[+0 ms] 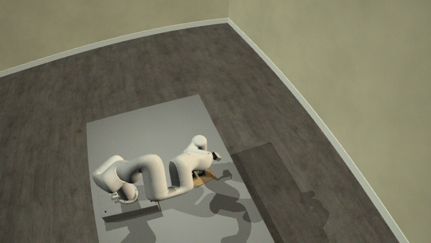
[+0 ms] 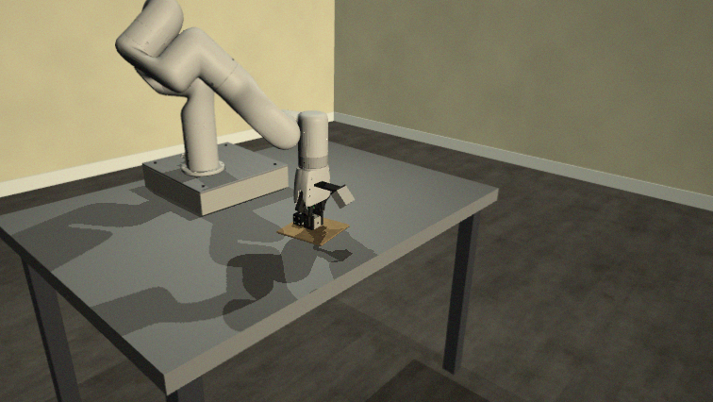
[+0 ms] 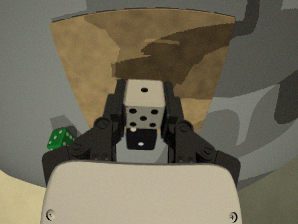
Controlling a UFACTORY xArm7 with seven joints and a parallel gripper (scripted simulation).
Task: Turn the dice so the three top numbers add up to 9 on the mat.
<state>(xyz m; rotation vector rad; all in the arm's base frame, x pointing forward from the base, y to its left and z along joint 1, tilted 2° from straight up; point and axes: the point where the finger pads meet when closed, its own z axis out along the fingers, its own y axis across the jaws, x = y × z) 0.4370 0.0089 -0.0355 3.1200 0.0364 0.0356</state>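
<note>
The white die is 1 cm below my hand. From my hand the other things lie so: black die (5 cm behind, 1 cm below); green die (9 cm behind, 11 cm to the left, 1 cm below); tan mat (3 cm below).
</note>
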